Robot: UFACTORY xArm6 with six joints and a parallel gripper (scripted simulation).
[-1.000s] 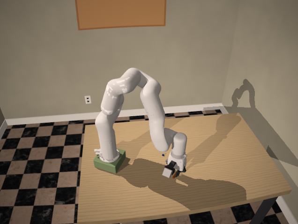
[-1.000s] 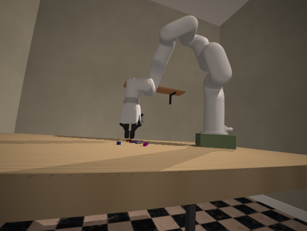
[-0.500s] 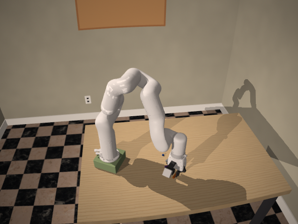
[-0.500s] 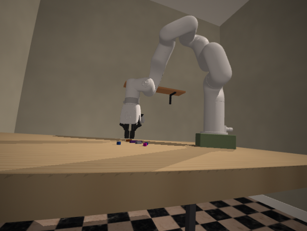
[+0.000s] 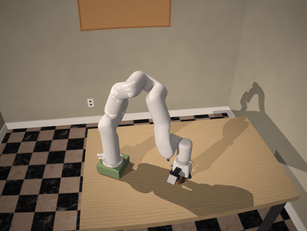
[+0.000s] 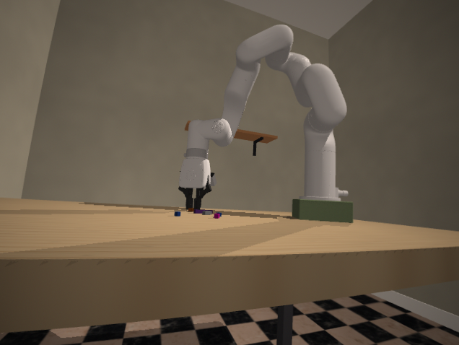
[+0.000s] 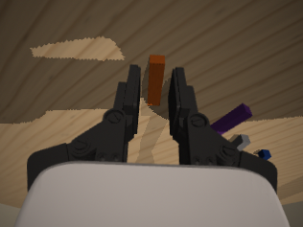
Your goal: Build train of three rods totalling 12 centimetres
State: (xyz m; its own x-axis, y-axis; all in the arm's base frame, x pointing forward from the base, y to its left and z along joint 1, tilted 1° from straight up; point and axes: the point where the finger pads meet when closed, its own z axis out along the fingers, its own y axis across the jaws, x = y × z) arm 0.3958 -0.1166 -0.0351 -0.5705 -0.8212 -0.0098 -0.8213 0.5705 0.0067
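My gripper is now 20 mm above the orange rod. The rest, counted from my hand: grey rod 30 mm behind, 130 mm to the left, 20 mm below; magenta rod 50 mm behind, 220 mm to the left, 20 mm below; purple rod 30 mm behind, 80 mm to the left, 20 mm below.
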